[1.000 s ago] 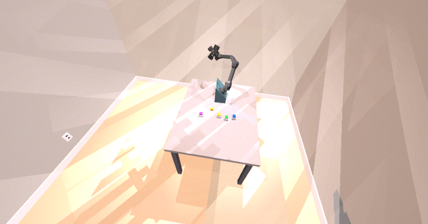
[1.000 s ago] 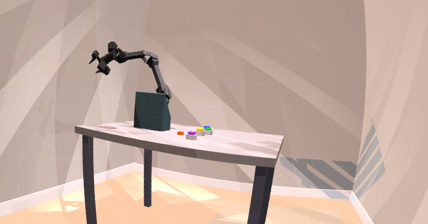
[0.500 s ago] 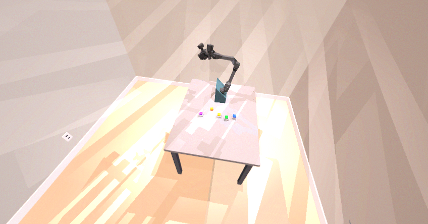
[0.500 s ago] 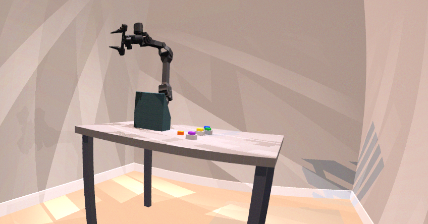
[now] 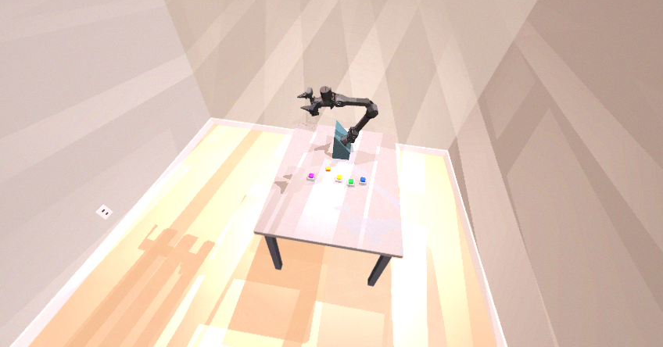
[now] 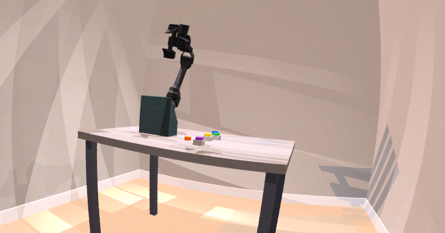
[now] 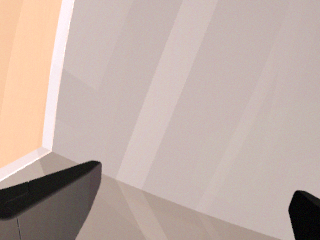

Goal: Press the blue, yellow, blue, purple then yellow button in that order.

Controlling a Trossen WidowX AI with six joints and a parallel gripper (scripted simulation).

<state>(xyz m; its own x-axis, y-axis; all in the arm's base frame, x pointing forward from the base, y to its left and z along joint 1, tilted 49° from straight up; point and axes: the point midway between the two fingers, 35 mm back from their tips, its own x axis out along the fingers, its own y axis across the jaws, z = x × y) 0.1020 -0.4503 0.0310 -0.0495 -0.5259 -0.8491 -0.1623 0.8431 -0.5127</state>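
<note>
The blue button is 490 mm to the left of my gripper tip, 470 mm below it and 170 mm ahead of it. Round my gripper tip: orange block (500 mm below, 220 mm to the left, 90 mm ahead); then yellow button (470 mm below, 320 mm to the left, 180 mm ahead); then purple button (470 mm below, 190 mm ahead, 110 mm to the left).
</note>
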